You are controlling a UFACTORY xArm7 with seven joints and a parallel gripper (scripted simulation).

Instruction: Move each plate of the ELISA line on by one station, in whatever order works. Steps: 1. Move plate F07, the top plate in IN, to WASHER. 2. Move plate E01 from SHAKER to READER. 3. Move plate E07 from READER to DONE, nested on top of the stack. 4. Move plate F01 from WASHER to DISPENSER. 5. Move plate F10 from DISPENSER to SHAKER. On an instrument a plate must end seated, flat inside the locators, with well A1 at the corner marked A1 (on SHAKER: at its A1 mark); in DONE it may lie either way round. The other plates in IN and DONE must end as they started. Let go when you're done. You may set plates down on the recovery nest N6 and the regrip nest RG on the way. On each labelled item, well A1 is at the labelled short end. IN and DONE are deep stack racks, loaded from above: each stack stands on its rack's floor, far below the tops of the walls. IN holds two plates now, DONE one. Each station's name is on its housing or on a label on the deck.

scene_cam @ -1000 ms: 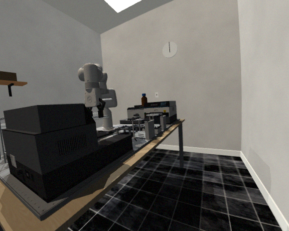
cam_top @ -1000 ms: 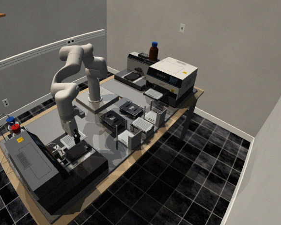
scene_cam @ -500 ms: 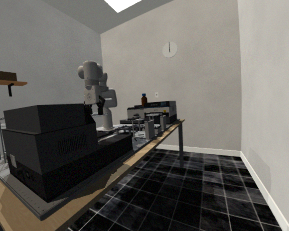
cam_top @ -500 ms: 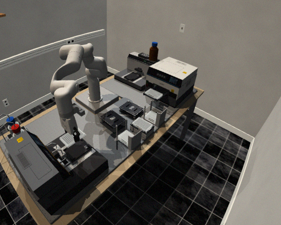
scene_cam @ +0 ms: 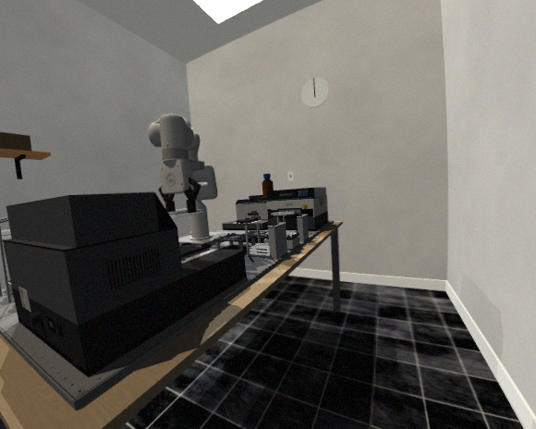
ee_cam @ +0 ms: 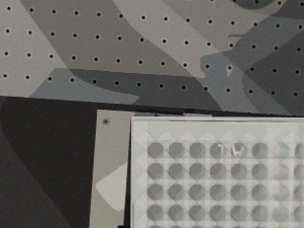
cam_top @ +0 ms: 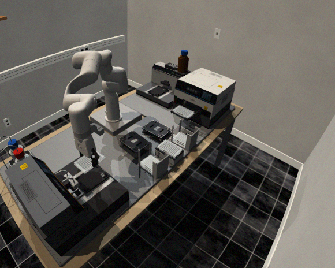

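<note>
Now: the regrip nest RG 36 cm to the left of my hand, 17 cm below it and 6 cm behind it. From my hand the other things lie so: nest N6 (56 cm to the left, 19 cm below, 5 cm behind); then RG label (27 cm to the left, 22 cm below, 7 cm behind); then washer (26 cm to the right, 12 cm below).
</note>
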